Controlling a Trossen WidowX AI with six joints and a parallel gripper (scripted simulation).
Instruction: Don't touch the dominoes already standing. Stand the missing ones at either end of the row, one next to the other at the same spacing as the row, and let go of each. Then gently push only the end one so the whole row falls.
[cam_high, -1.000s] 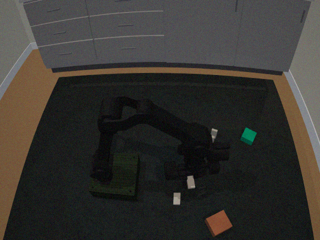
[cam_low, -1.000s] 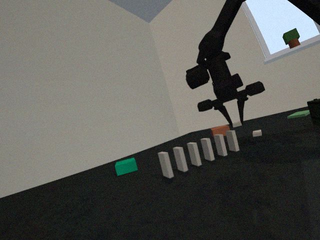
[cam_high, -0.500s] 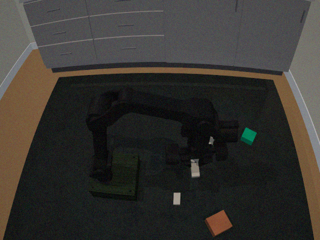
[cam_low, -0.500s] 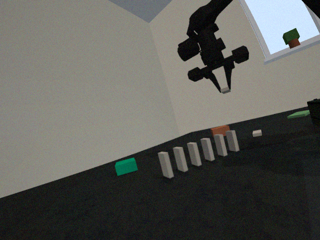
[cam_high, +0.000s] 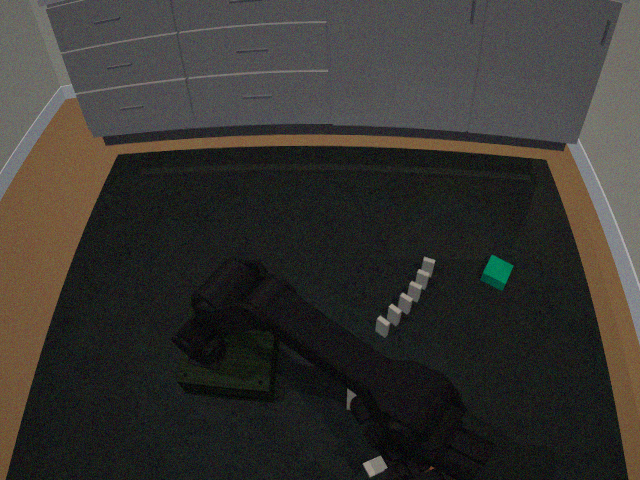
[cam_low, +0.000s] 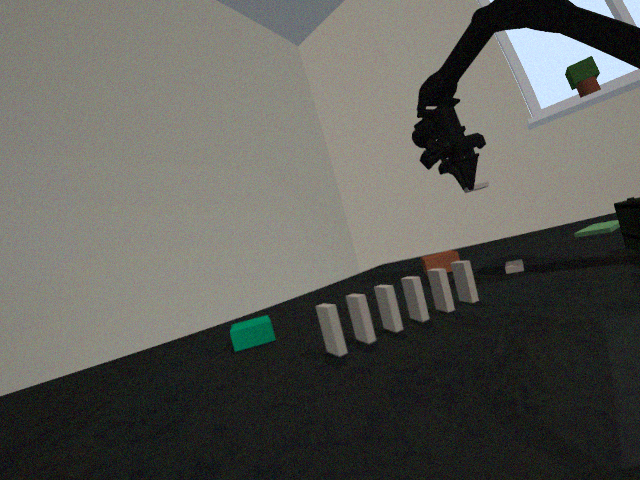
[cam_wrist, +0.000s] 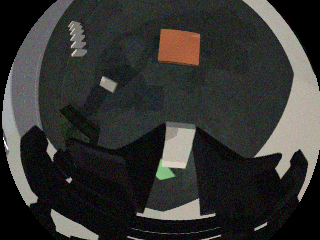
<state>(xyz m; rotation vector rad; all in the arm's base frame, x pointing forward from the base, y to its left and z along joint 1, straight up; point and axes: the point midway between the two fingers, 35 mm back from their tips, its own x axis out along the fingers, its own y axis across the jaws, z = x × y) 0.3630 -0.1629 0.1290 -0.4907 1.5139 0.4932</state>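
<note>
Right now the orange block is 9 cm ahead of my gripper tip, 7 cm to the left of it and 14 cm below it. From my gripper tip the other things lie so: green cube (18 cm ahead, 48 cm to the left, 15 cm below).
</note>
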